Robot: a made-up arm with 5 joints. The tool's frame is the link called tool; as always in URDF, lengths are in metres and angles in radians. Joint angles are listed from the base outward. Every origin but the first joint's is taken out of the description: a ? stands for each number. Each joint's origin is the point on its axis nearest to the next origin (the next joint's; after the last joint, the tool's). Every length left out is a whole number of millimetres.
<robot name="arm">
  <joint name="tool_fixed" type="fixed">
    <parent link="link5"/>
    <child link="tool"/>
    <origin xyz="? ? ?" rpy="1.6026 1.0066 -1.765"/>
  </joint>
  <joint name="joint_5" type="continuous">
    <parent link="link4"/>
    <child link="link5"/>
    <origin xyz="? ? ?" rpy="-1.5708 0 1.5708"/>
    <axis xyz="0 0 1"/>
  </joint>
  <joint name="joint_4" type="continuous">
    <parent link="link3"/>
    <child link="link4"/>
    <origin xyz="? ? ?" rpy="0 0 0"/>
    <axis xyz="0 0 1"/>
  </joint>
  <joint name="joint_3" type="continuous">
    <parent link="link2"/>
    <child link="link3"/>
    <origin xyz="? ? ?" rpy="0 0 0"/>
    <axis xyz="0 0 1"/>
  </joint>
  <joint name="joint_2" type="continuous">
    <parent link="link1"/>
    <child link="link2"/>
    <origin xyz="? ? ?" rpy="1.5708 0 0"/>
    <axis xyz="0 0 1"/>
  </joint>
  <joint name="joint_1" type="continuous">
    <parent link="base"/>
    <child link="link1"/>
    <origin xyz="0.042 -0.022 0.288" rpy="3.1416 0 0"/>
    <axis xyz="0 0 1"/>
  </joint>
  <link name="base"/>
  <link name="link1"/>
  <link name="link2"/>
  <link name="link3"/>
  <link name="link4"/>
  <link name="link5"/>
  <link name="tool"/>
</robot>
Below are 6 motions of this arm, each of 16 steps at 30 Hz.
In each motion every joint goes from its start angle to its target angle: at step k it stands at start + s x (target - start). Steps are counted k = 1, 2, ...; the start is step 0. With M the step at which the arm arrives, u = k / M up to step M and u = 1 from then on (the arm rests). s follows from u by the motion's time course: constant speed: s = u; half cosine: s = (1 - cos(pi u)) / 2; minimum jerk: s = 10 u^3 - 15 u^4 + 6 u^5.
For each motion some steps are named. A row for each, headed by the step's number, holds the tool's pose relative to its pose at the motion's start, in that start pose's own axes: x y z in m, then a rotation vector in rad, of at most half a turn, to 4 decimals.
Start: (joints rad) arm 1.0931 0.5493 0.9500 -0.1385 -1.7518
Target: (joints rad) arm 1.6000 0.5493 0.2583 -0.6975 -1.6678
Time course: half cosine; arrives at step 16
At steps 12, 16:
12: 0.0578 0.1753 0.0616 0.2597 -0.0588 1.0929
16: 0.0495 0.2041 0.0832 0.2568 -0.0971 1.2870

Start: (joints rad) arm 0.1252 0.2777 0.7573 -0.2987 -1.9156
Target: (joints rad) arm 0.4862 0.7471 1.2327 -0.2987 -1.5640
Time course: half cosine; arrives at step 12
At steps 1, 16:
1: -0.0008 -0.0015 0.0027 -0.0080 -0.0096 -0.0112
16: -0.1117 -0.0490 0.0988 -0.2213 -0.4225 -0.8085

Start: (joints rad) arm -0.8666 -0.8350 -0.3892 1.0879 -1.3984
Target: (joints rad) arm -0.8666 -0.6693 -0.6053 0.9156 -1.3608
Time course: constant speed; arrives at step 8
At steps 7, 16:
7: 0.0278 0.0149 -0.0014 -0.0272 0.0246 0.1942
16: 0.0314 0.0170 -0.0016 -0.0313 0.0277 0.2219

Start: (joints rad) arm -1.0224 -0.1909 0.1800 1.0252 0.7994
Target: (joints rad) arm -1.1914 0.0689 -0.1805 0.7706 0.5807
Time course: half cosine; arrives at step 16
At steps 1, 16:
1: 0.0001 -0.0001 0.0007 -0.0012 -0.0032 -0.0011
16: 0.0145 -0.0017 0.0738 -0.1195 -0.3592 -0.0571

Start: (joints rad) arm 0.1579 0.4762 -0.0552 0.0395 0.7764
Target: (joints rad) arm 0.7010 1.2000 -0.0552 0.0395 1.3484
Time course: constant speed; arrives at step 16
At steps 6, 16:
6: 0.0056 -0.0202 -0.0926 0.0863 0.3207 0.0314
16: -0.0160 0.0102 -0.2315 0.2814 0.7057 0.2703

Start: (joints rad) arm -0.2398 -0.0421 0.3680 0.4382 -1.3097
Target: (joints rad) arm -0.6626 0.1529 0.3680 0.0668 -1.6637
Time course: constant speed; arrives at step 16
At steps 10, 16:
10: 0.0060 -0.0078 -0.0661 0.1503 0.1506 0.0959
16: -0.0002 -0.0148 -0.1072 0.2571 0.2515 0.1281

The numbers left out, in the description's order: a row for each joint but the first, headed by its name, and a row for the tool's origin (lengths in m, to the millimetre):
tool: -0.005 -0.009 0
joint_5: 0.102 0.027 0
joint_4: 0.101 0.01 0
joint_3: 0.045 -0.12 0
joint_2: 0.053 -0.028 0

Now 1 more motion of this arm.
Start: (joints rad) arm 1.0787 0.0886 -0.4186 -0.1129 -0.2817
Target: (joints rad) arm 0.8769 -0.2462 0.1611 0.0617 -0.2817
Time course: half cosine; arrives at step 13
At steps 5, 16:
5: -0.0080 0.0196 -0.0183 0.0994 0.1120 -0.0117
16: -0.0395 0.0638 -0.0530 0.2869 0.3648 -0.0273

